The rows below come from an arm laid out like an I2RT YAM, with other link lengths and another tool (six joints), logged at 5 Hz.
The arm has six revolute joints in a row. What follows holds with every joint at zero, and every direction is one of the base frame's. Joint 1 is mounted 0.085 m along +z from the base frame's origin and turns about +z. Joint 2 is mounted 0.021 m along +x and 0.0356 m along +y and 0.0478 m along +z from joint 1 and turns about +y. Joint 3 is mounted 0.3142 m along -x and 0.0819 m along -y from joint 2 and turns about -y. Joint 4 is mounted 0.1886 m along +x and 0.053 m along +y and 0.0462 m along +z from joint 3 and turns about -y. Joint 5 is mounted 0.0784 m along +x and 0.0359 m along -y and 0.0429 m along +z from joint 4 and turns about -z. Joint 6 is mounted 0.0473 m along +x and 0.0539 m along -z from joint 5 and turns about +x. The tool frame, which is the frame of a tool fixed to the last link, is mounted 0.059 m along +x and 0.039 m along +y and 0.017 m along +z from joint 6; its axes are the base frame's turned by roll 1.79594, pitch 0.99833 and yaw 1.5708 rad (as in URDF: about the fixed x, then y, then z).
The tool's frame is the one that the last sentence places.
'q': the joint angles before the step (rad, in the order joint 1, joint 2, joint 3, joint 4, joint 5, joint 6). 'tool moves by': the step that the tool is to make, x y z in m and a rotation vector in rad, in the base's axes. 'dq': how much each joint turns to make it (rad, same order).
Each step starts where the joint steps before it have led.
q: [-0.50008 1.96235 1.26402 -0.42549 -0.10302 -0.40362]
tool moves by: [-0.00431 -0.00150 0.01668 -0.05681 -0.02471 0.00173]
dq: [0.00000 -0.05203 0.00080 -0.00552 0.03309 -0.01884]
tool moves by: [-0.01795 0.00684 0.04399 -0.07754 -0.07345 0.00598]
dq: [0.00002 -0.14492 -0.00801 -0.03654 0.02498 -0.02213]
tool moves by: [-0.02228 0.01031 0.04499 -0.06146 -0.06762 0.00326]
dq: [-0.00002 -0.14114 0.02539 -0.07830 0.01531 -0.01546]
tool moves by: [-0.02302 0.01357 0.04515 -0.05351 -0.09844 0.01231]
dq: [0.00001 -0.13646 0.03407 -0.05879 -0.00846 -0.00893]
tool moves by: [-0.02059 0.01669 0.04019 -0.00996 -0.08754 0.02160]
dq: [0.00378 -0.09940 0.06951 -0.08655 -0.03539 0.01261]
